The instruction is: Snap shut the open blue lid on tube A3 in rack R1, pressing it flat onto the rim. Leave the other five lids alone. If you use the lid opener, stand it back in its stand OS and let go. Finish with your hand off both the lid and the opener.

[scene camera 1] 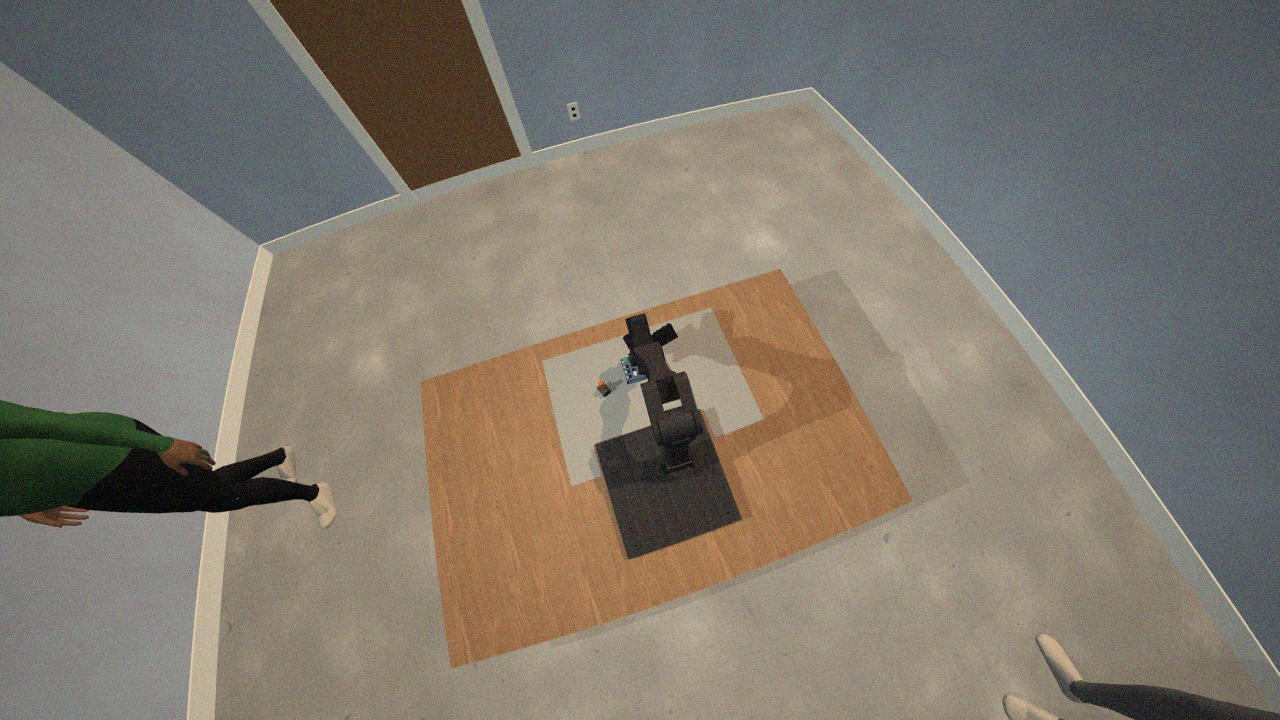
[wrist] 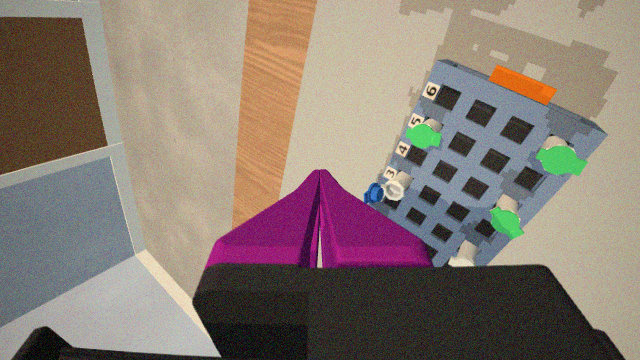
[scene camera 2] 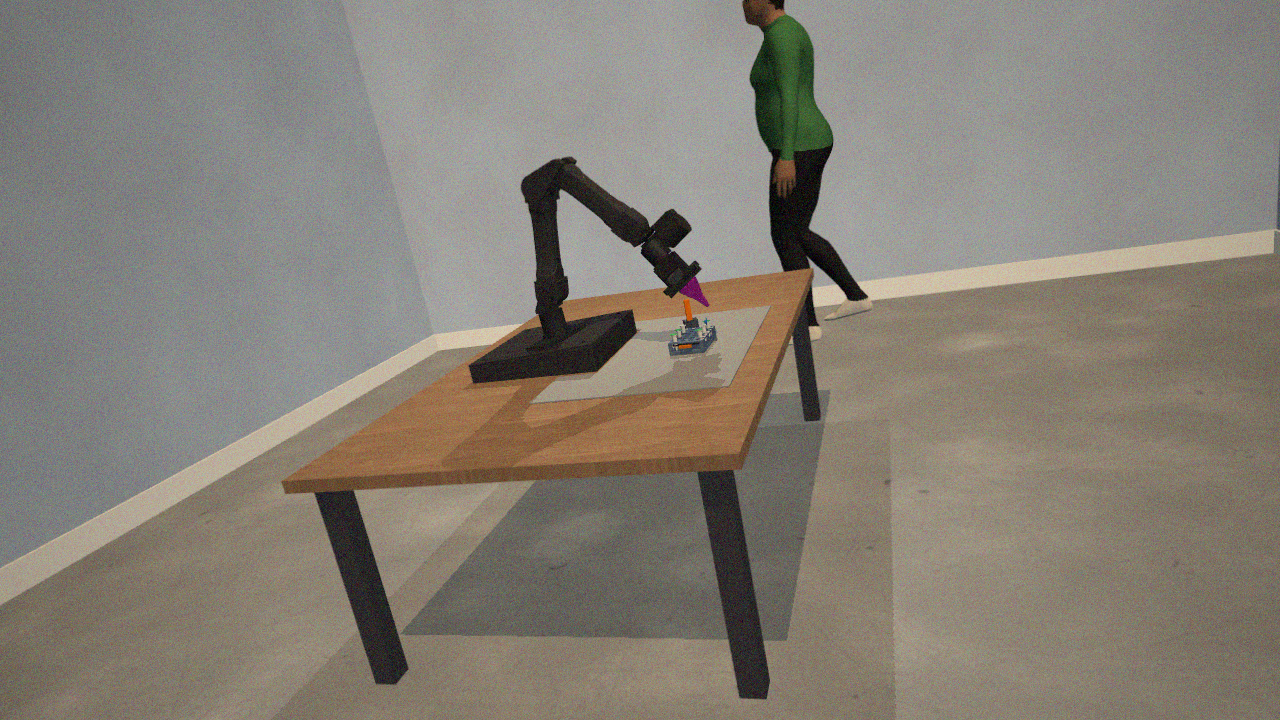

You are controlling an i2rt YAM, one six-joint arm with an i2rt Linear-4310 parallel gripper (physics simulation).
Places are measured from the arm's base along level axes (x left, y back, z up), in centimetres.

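Pixels of known places: gripper, between the fingertips: [wrist: 320, 180] [scene camera 2: 708, 306]; arm's base, origin of its link: [scene camera 1: 676, 466] [scene camera 2: 557, 338].
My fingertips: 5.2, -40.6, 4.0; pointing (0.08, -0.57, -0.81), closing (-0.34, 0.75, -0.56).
Note:
For each thing: its top centre in the pictures, then the offset to it from my fingertips, as dx, dy, dz. "*": a spot on its surface instead. Level surfaces: height alone.
- Rack R1, centre of its top: [wrist: 441, 213] [scene camera 2: 688, 321] [scene camera 1: 642, 360] -0.6, +5.4, -3.2
- blue lid, centre of its top: [wrist: 374, 197] +1.4, +2.1, -3.7
- tube A3, a spot on its surface: [wrist: 395, 190] * +1.3, +2.8, -5.6
- whitish tube top, a spot on its surface: [wrist: 462, 261] * +2.0, +8.4, -4.8
- orange opener, centre of its top: [scene camera 2: 686, 299] [scene camera 1: 600, 382] +13.6, +11.4, -1.2
- pale mat, height of its surface: dz -9.7
- wooden table, height of its surface: dz -10.0
- orange block, a spot on its surface: [wrist: 522, 84] * -7.0, +4.7, -7.3
Rack R1 [scene camera 1: 634, 372] [scene camera 2: 693, 342] [wrist: 489, 136] is a blue-grey block on the mat. In the wrist view, the blue lid [wrist: 374, 193] of tube A3 [wrist: 395, 190] stands open beside the tube's white rim, on the rack's outer side. Green lids [wrist: 424, 136] [wrist: 562, 159] [wrist: 506, 221] top three tubes. A whitish tube top [wrist: 462, 261] is partly cut off by the gripper body. The sixth lid is hidden. My gripper [scene camera 2: 706, 304] [wrist: 320, 180] is shut and empty, its magenta fingers above the rack, off the lid. The orange opener [scene camera 1: 601, 385] [scene camera 2: 687, 310] stands upright in dark stand OS [scene camera 2: 690, 322].
A pale mat [scene camera 1: 572, 447] [scene camera 2: 626, 383] lies on the wooden table [scene camera 1: 501, 537] [scene camera 2: 537, 447]. The black arm base [scene camera 1: 666, 501] [scene camera 2: 554, 349] is at its near side. An orange block [wrist: 522, 84] is on the rack's end. A person in green [scene camera 1: 80, 456] [scene camera 2: 787, 89] is beyond the table.

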